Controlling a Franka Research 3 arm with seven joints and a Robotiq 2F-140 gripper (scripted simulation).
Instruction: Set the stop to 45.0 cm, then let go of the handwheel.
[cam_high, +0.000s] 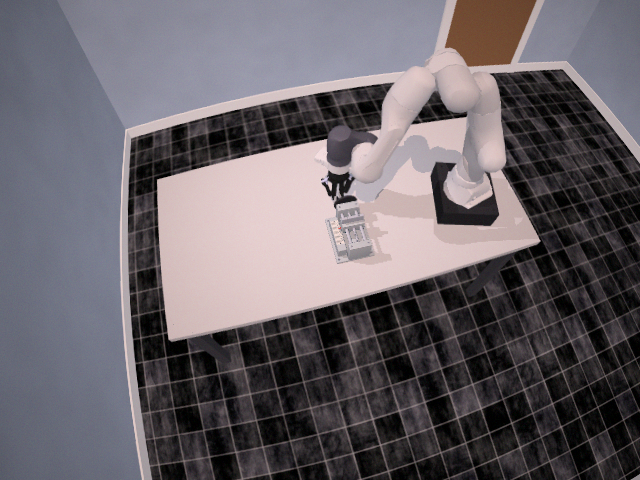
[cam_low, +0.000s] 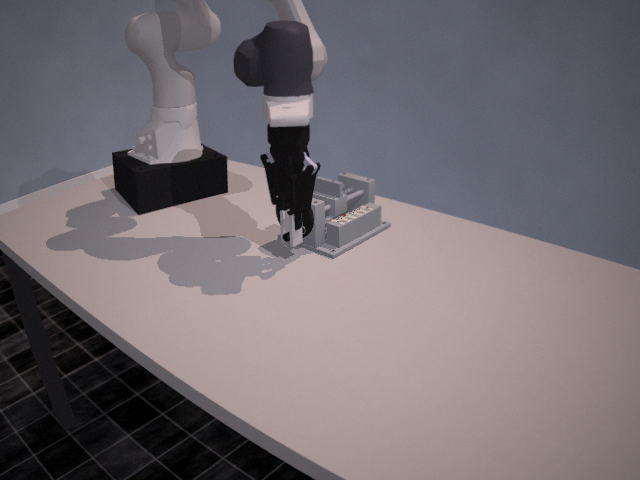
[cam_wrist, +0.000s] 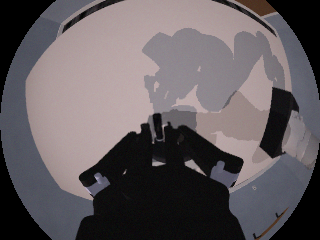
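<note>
The black handwheel is 20 mm to the left of my hand and 10 mm below it. The rest, counted from my hand: grey stop fixture 130 mm to the left, 20 mm above.
</note>
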